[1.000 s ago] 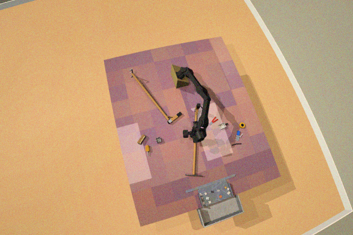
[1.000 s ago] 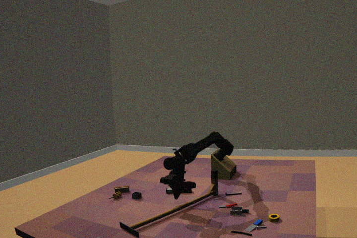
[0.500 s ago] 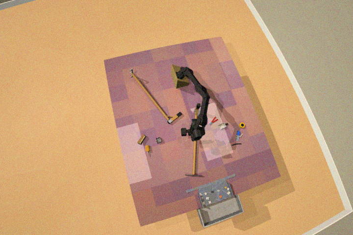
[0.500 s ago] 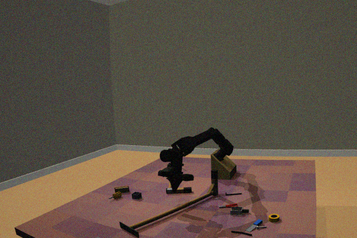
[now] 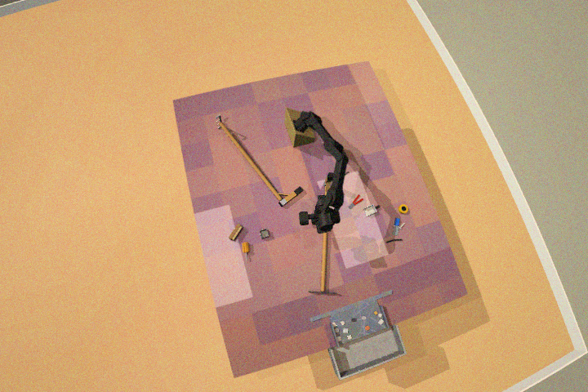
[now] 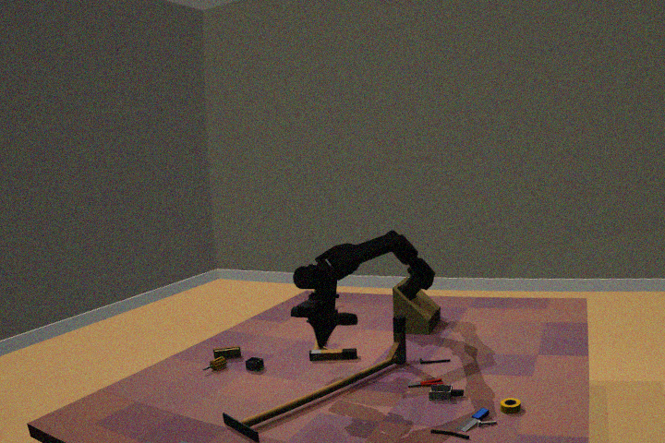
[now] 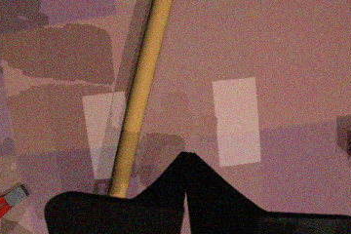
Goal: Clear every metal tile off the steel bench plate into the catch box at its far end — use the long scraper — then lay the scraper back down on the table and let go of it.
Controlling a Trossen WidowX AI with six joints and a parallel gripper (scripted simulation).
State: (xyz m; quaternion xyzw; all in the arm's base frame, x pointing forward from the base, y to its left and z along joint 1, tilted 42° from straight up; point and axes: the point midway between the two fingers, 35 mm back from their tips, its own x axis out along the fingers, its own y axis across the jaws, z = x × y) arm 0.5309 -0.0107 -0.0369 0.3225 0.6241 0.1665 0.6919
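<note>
Now: the long scraper 4 cm ahead of my gripper tip, 5 cm to the left of it and 6 cm below it. The rest, counted from my gripper tip: grey box (3 cm behind, 26 cm to the right, 11 cm below); then orange screwdriver (2 cm ahead, 37 cm to the right, 10 cm below); then wooden block (7 cm behind, 40 cm to the right, 10 cm below).
</note>
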